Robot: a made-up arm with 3 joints. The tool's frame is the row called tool. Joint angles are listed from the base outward.
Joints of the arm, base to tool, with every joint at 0 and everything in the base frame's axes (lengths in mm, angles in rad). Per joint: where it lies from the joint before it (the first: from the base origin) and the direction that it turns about. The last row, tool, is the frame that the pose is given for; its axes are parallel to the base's.
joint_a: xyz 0.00 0.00 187.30 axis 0 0 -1
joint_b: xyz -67.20 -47.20 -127.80 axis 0 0 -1
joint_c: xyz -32.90 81.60 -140.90 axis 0 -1 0
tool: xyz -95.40 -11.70 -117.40
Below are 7 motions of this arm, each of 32 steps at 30 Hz.
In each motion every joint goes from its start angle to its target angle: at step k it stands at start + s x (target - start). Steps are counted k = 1, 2, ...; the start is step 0. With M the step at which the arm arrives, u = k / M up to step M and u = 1 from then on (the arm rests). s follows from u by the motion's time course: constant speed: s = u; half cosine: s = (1 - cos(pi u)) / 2; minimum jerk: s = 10 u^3 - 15 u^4 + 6 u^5.
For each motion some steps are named. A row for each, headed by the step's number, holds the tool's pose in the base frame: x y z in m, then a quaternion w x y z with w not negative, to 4 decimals.
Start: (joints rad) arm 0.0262 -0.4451 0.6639
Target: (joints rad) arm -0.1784 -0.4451 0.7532
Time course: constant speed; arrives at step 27
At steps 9, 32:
9: -0.1254 -0.0028 -0.2327 0.9127 0.0820 -0.3299 0.2268
32: -0.1166 -0.0146 -0.2323 0.8851 0.1128 -0.3500 0.2852

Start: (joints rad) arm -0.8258 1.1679 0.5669
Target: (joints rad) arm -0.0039 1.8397 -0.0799
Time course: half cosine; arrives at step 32
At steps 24, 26, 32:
24: 0.0148 0.0680 -0.2002 0.6905 -0.0054 -0.0051 -0.7233
26: 0.0239 0.0683 -0.1963 0.6562 0.0096 0.0083 -0.7545
32: 0.0364 0.0668 -0.1908 0.6070 0.0317 0.0243 -0.7937

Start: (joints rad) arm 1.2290 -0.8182 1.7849
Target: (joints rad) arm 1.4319 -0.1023 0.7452
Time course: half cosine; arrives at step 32
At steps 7, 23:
7: 0.0496 0.0640 -0.1651 0.6502 -0.1885 -0.7158 -0.1712
23: 0.0079 0.0812 -0.2279 0.7463 -0.2473 -0.3769 -0.4898

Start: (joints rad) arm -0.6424 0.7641 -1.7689
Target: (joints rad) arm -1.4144 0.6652 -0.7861
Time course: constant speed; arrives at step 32
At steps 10, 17, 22, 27, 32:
10: -0.1748 -0.0368 0.0007 0.7425 -0.0502 0.6656 0.0560
17: -0.1802 -0.0743 -0.0283 0.8001 -0.0990 0.5753 0.1377
22: -0.1754 -0.1013 -0.0506 0.8301 -0.1228 0.5051 0.2018
27: -0.1637 -0.1262 -0.0737 0.8501 -0.1366 0.4316 0.2691
32: -0.1457 -0.1474 -0.0969 0.8597 -0.1401 0.3564 0.3380

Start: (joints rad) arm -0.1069 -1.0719 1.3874
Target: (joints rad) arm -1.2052 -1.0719 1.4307
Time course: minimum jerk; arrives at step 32
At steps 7, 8, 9, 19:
7: -0.1037 0.0249 -0.1963 0.6206 0.3772 -0.5178 0.4522
8: -0.1044 0.0216 -0.1962 0.6127 0.3861 -0.5118 0.4622
9: -0.1051 0.0176 -0.1960 0.6031 0.3964 -0.5046 0.4738
19: -0.0983 -0.0409 -0.1937 0.4367 0.5322 -0.3740 0.6214

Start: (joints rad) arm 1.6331 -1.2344 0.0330
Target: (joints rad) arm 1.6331 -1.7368 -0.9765
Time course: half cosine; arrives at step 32
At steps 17, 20, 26, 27, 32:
17: -0.2071 0.1607 -0.1357 0.9644 0.0158 0.2572 -0.0593
20: -0.2195 0.1491 -0.1149 0.9449 0.0084 0.3263 -0.0243
26: -0.2310 0.1285 -0.0809 0.9019 -0.0132 0.4309 0.0277
27: -0.2317 0.1261 -0.0771 0.8961 -0.0164 0.4423 0.0332
32: -0.2328 0.1205 -0.0681 0.8820 -0.0243 0.4685 0.0458

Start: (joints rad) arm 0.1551 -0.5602 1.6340
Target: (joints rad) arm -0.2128 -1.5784 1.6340
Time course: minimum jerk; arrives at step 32
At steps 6, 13, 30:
6: -0.0245 0.0658 -0.1692 0.6654 0.1707 -0.7088 0.1603
13: -0.0629 0.0692 -0.1692 0.6221 0.3040 -0.6627 0.2854
30: -0.1435 0.0128 -0.1692 0.4286 0.5684 -0.4566 0.5336

